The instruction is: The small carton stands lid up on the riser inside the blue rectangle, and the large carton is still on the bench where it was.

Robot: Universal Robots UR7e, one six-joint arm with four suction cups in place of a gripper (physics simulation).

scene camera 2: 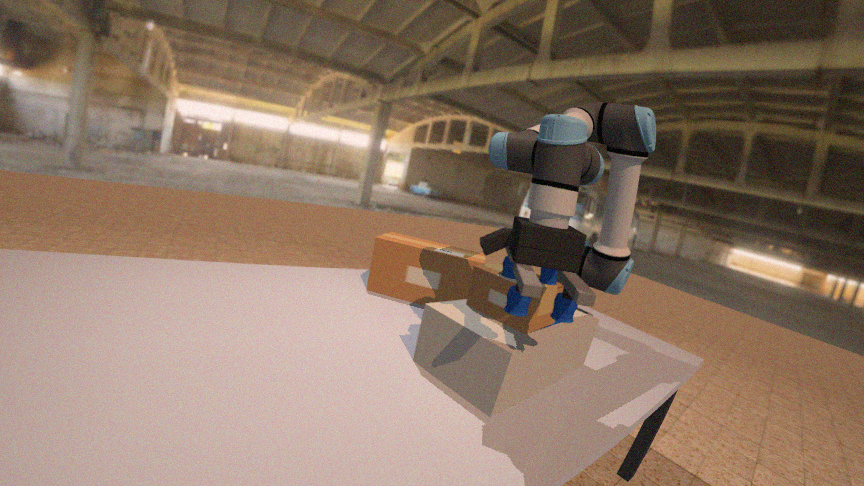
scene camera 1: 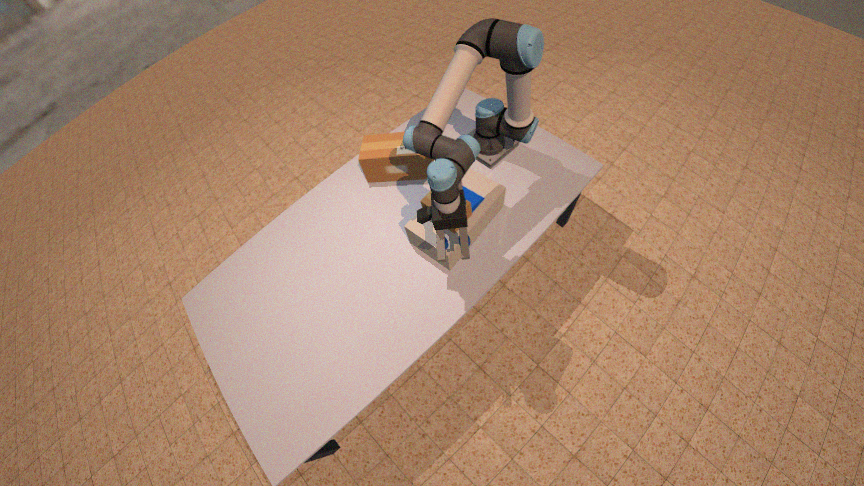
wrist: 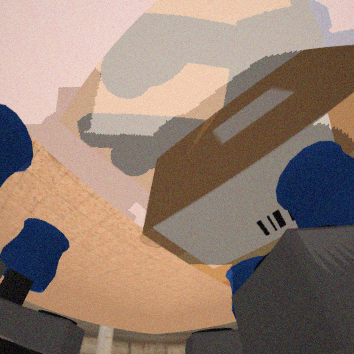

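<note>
The small brown carton is on top of the pale riser. Its lid with the grey label and barcode faces up. In scene camera 1 only an orange sliver of the small carton shows beside the wrist. My suction gripper sits on the carton's lid. A blue cup presses on the lid, and the other cups hang off its edge. I cannot tell if the carton touches the riser. Part of the blue rectangle shows next to the wrist. The large carton lies on the bench behind the riser.
The grey bench stretches far to the left of the riser. The arm's base stands at the back corner. The bench's right edge runs close beside the riser, with tiled floor beyond it.
</note>
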